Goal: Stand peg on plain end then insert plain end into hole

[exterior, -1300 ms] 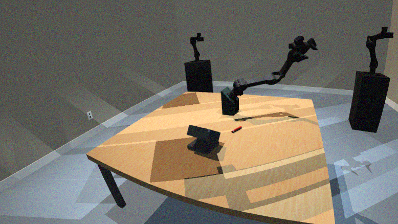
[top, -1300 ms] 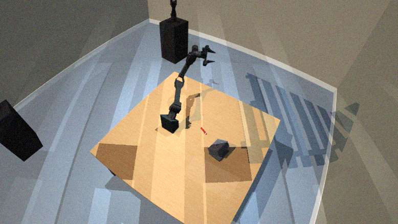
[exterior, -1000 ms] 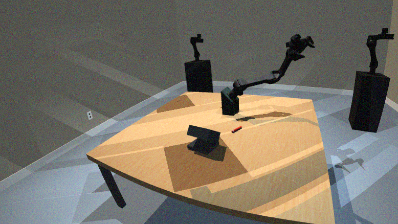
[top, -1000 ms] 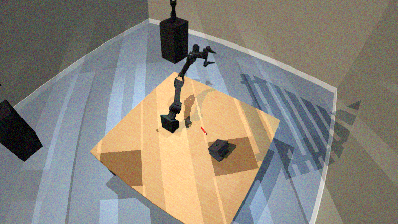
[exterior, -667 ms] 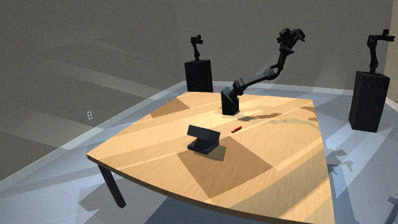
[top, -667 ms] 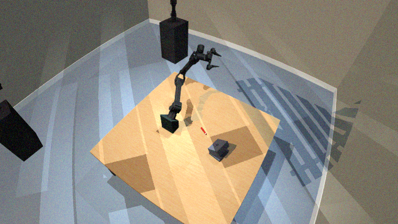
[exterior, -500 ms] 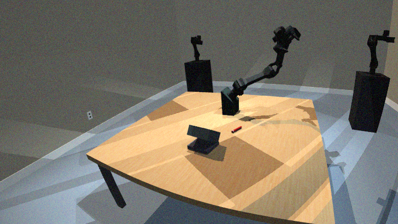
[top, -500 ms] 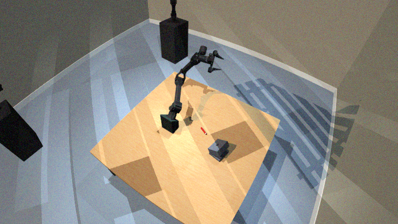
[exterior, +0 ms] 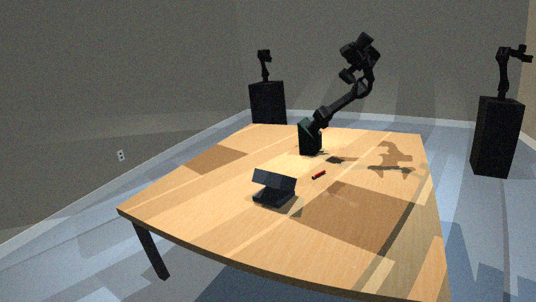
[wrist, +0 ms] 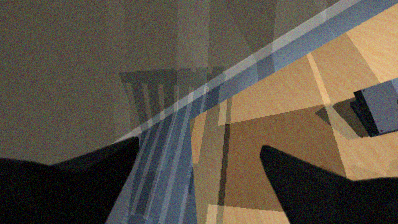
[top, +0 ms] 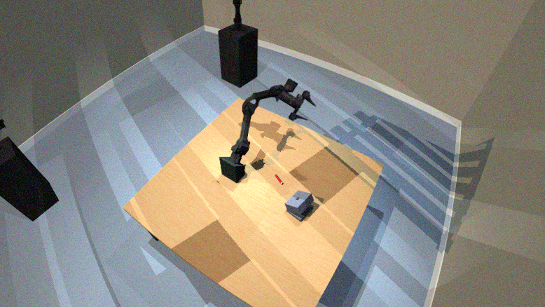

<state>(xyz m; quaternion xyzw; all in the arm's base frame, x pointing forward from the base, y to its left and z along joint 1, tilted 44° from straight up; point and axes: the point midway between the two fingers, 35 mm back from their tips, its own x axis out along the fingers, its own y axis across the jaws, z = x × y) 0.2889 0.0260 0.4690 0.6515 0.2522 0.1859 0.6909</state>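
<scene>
My gripper tip is now 44 cm above the red peg, 22 cm to the left of it and 2 cm past it. From my gripper tip the other things lie so: grey sloped panel (38 cm below, 31 cm to the right, 18 cm ahead); then dark panel base (44 cm below, 31 cm to the right, 19 cm ahead).
</scene>
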